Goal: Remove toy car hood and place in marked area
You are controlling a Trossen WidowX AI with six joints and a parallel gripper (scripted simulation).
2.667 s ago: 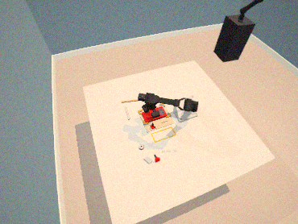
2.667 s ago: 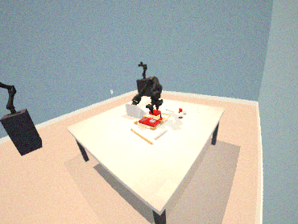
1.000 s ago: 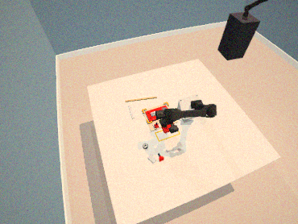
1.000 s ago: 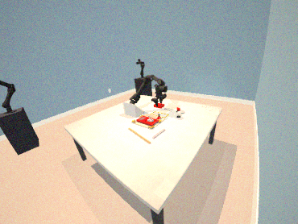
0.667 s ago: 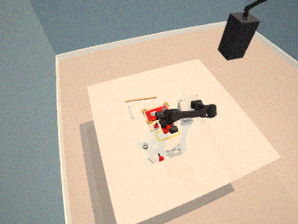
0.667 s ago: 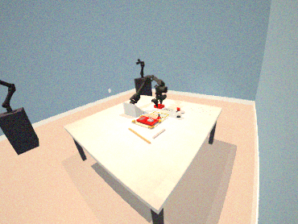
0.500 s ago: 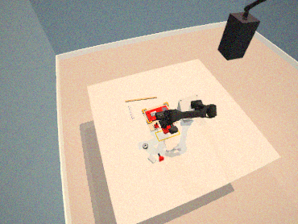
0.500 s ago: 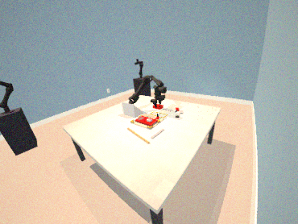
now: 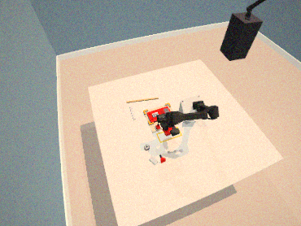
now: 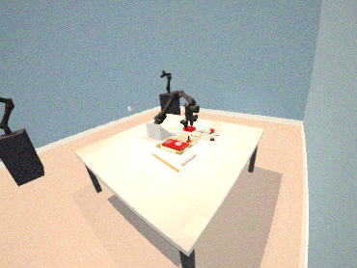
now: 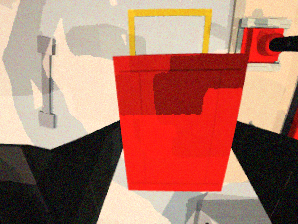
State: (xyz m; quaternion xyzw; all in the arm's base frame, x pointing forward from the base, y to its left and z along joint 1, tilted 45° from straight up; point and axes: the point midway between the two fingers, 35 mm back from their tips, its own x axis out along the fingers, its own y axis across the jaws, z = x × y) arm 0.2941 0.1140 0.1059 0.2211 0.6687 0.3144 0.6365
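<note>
The grey bar lies 15 cm to the left of my gripper tip and 8 cm below it. Round my gripper tip: hood: right at my gripper tip; then thin wooden stick: 41 cm to the right, 11 cm ahead, 7 cm below.
</note>
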